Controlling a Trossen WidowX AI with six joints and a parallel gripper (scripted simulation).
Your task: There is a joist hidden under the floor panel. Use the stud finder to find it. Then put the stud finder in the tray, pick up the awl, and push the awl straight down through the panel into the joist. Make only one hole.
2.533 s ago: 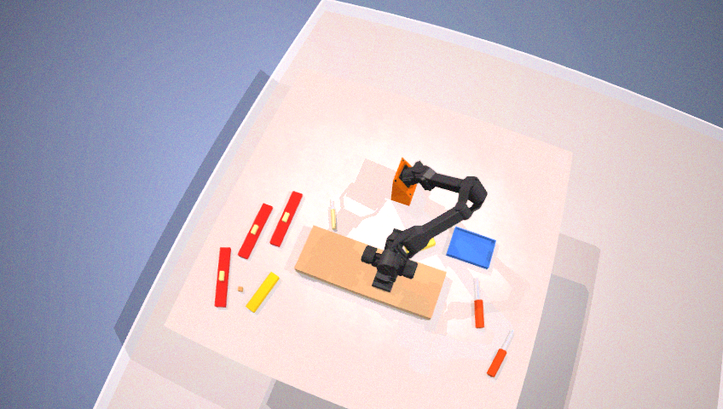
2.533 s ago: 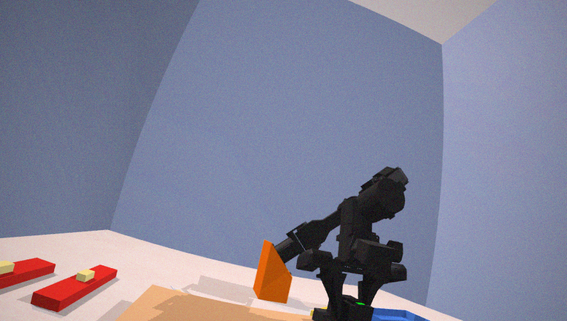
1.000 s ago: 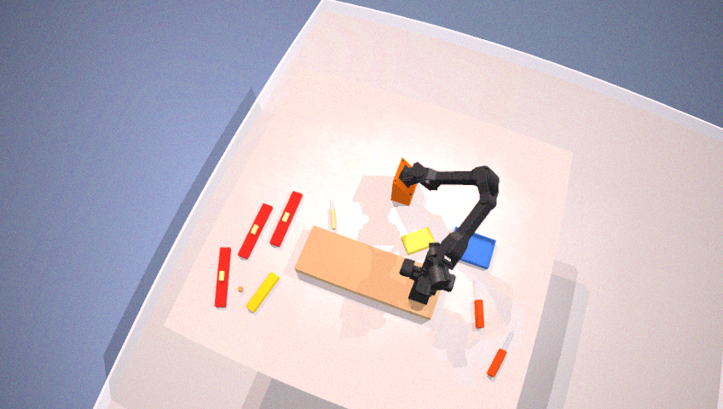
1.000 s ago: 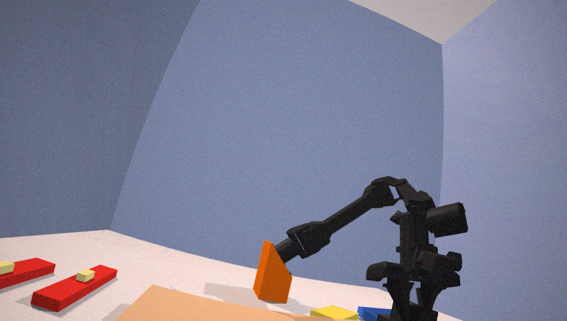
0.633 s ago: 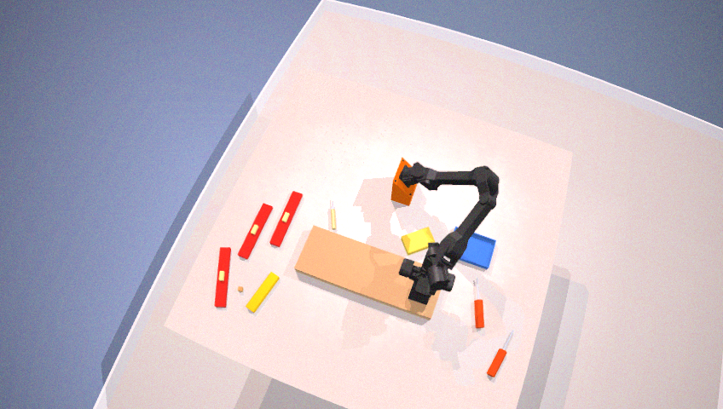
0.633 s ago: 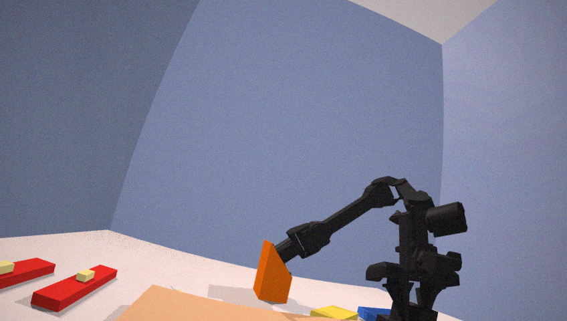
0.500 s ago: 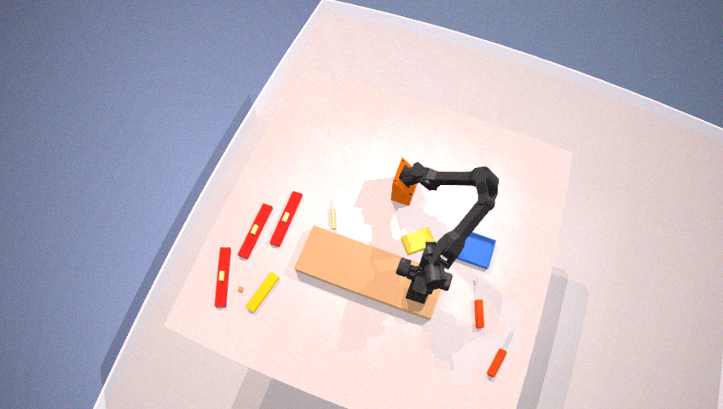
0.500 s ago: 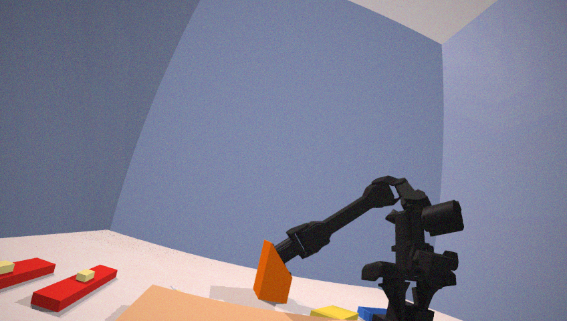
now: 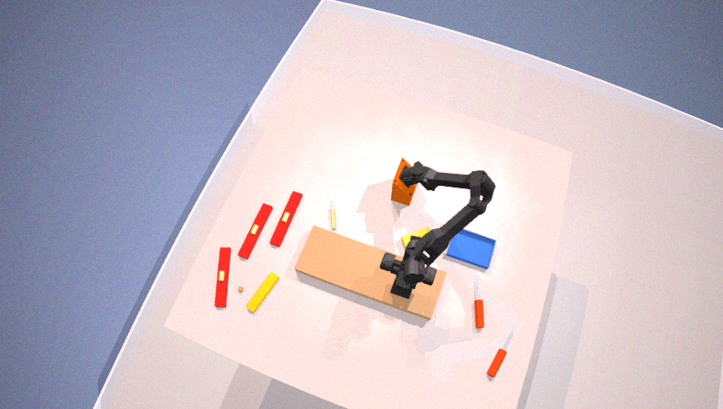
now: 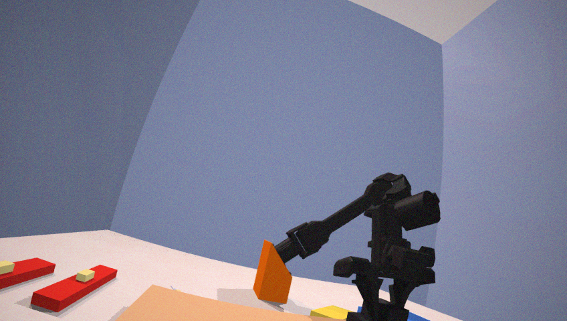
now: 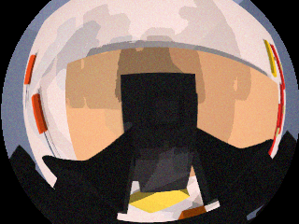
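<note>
Now: gripper tip 24 cm past the blue tray, 18 cm to the right of it and 5 cm above it. Also, from my gripper tip: yellow block 18 cm behind, 1 cm to the right, 5 cm below; awl 16 cm behind, 36 cm to the right, 6 cm below; stud finder 1 cm ahead, 2 cm above.
</note>
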